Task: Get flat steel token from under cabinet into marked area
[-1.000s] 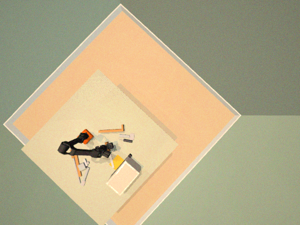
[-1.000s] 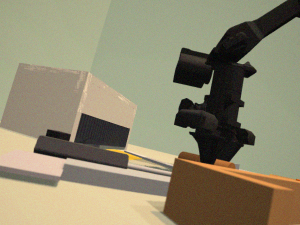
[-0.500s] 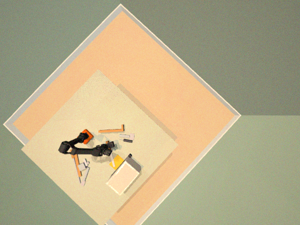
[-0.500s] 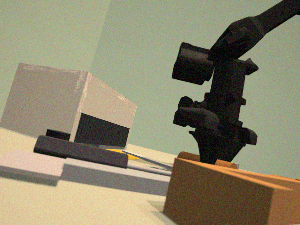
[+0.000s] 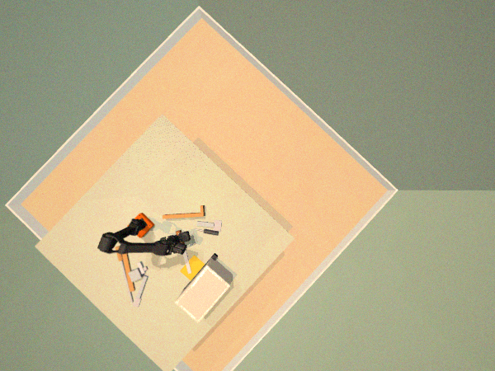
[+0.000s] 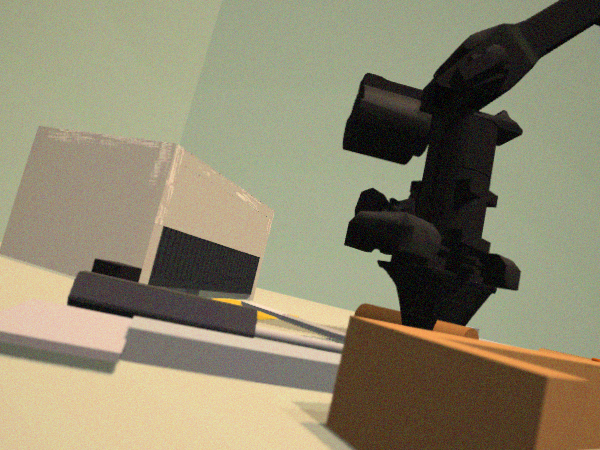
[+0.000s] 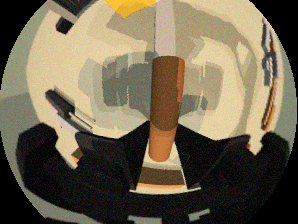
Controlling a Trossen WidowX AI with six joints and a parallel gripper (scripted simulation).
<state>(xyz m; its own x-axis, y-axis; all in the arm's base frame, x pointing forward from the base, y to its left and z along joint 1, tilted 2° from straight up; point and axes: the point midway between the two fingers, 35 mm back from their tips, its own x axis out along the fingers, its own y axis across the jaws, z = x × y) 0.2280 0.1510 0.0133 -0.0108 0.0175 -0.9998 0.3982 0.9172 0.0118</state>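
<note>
My gripper tip is now 160 mm to the right of the dark screwdriver and 80 mm short of it. Also, from my gripper tip: token: 310 mm ahead, 40 mm to the right, 10 mm below; orange stick: 430 mm to the right, 40 mm behind.
</note>
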